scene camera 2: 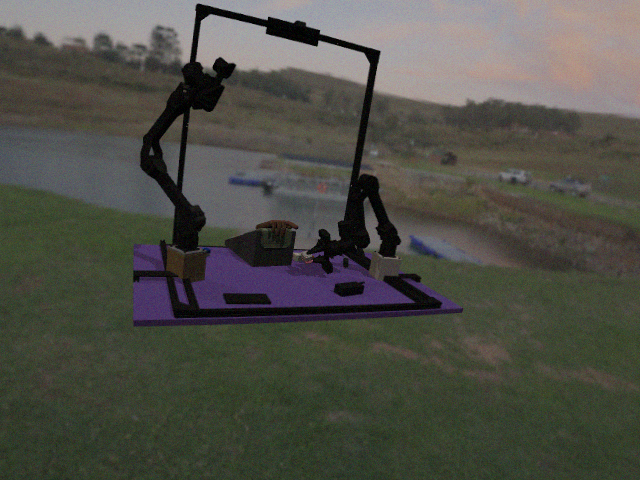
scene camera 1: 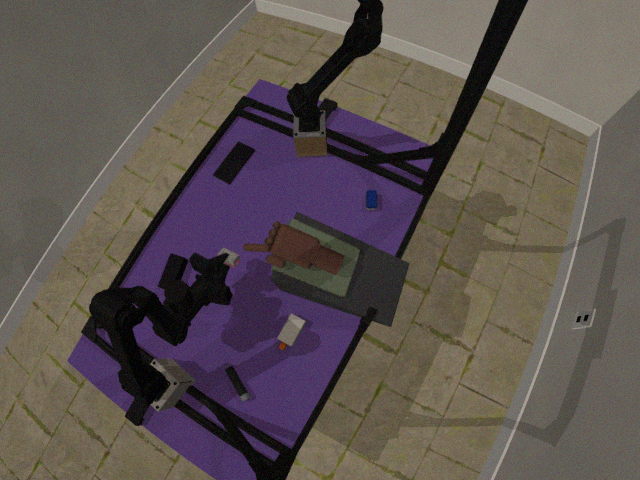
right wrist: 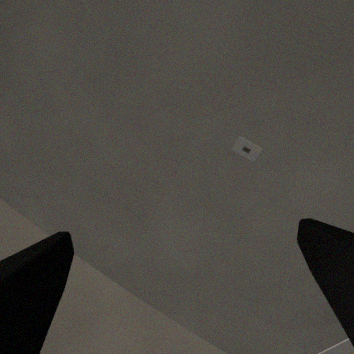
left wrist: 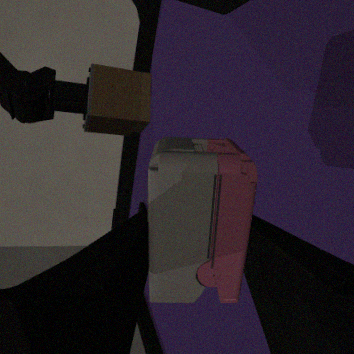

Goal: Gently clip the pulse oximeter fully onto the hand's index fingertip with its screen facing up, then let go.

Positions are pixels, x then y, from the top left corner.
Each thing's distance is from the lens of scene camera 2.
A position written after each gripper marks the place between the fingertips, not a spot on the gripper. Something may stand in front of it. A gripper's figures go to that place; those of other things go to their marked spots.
left gripper (scene camera 2: 306, 257): 167 cm
right gripper (scene camera 2: 229, 75): 133 cm
